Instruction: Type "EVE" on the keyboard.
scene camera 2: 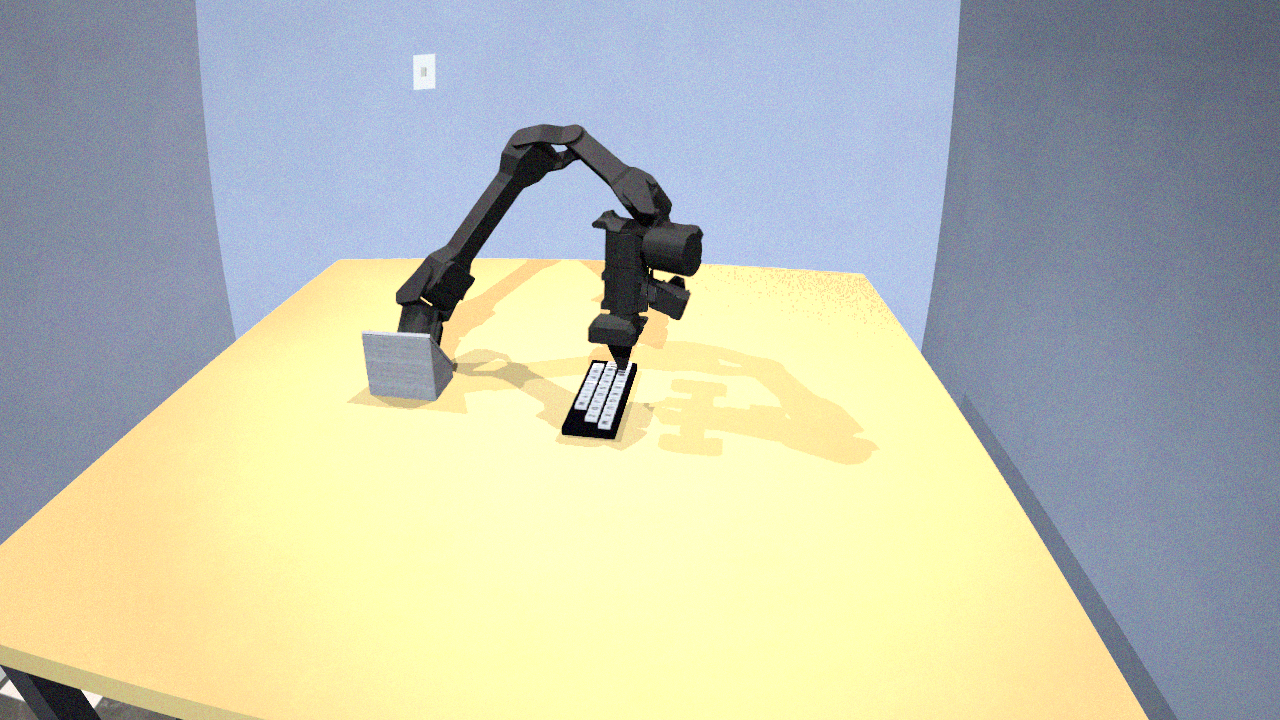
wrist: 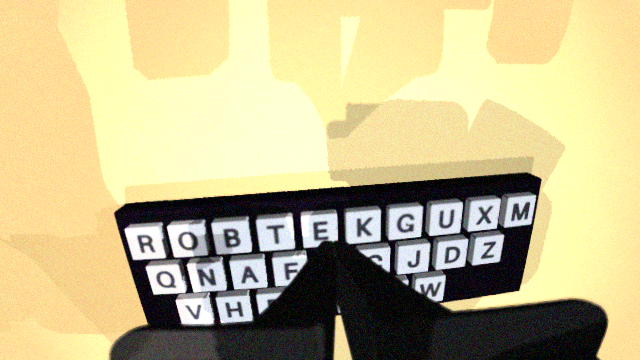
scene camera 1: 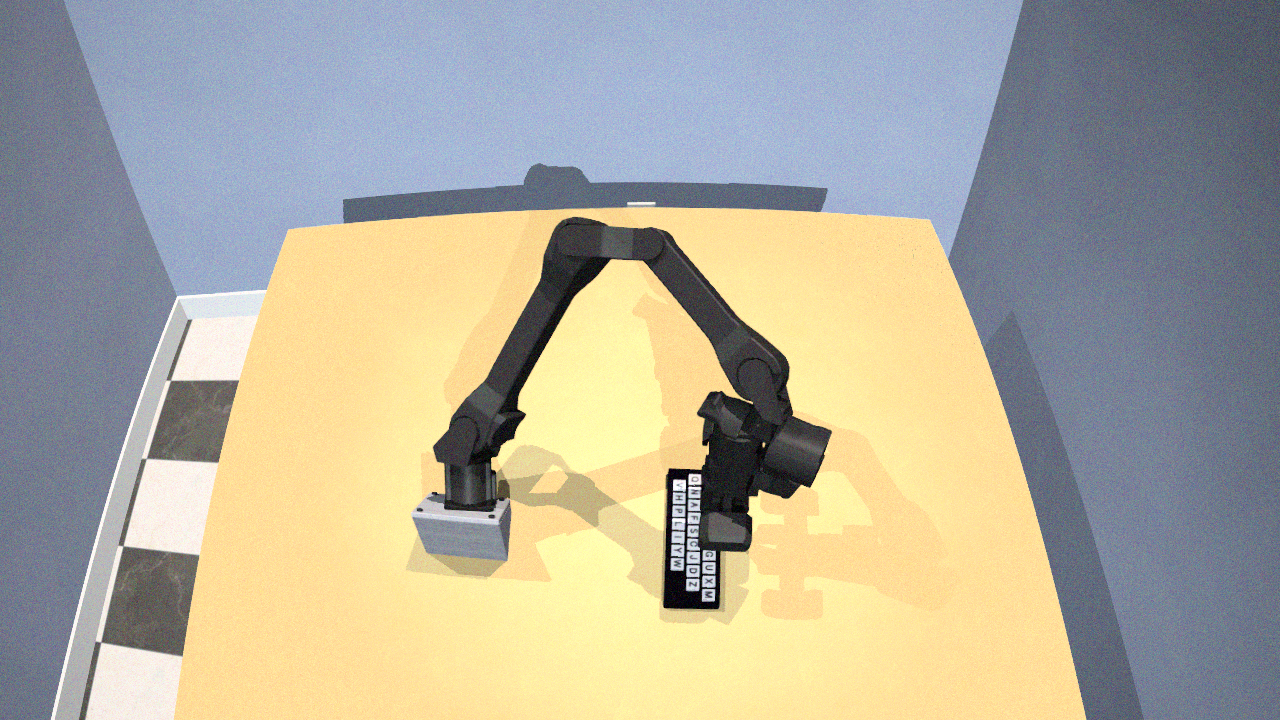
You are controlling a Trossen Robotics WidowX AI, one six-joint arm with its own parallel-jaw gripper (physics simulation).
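Seen in the pictures: gripper, fingertip midpoint: point(scene camera 2: 622, 369) point(wrist: 332, 251) point(scene camera 1: 717, 518); arm's base, origin of the base link: point(scene camera 2: 414, 348) point(scene camera 1: 468, 504).
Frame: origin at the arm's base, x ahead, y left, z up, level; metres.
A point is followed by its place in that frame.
Note:
The black keyboard point(scene camera 1: 677, 592) {x 0.258, y -0.124, z -0.047 m} point(scene camera 2: 578, 428) {x 0.261, y -0.143, z -0.047 m} point(wrist: 492, 280) {x 0.253, y -0.122, z -0.047 m} lies flat on the table, with white keys in three rows. In the wrist view, the E key point(wrist: 320, 227) {x 0.313, y -0.033, z -0.042 m} is in the top row between T and K. The V key point(wrist: 194, 309) {x 0.282, y 0.039, z -0.042 m} point(scene camera 1: 679, 485) {x 0.281, y 0.039, z -0.042 m} is at the left end of the bottom row in the wrist view. My gripper point(scene camera 2: 622, 366) {x 0.318, y -0.036, z -0.011 m} point(wrist: 332, 251) {x 0.318, y -0.036, z -0.011 m} is shut and empty, pointing down over the keyboard. Its tips overlap the lower edge of the E key in the wrist view; I cannot tell whether they touch it. The fingers hide several keys in the lower two rows.
The yellow table point(scene camera 1: 572, 662) {x 0.115, y -0.213, z -0.060 m} point(scene camera 2: 537, 573) {x 0.234, y -0.421, z -0.060 m} bears the arm's grey base block point(scene camera 1: 463, 535) {x -0.008, y -0.050, z 0.005 m} point(scene camera 2: 400, 365) {x -0.010, y -0.049, z -0.005 m}, left of the keyboard in both scene views. The arm arches from there above the table. Walls stand around the table, and arm shadows fall beside the keyboard.

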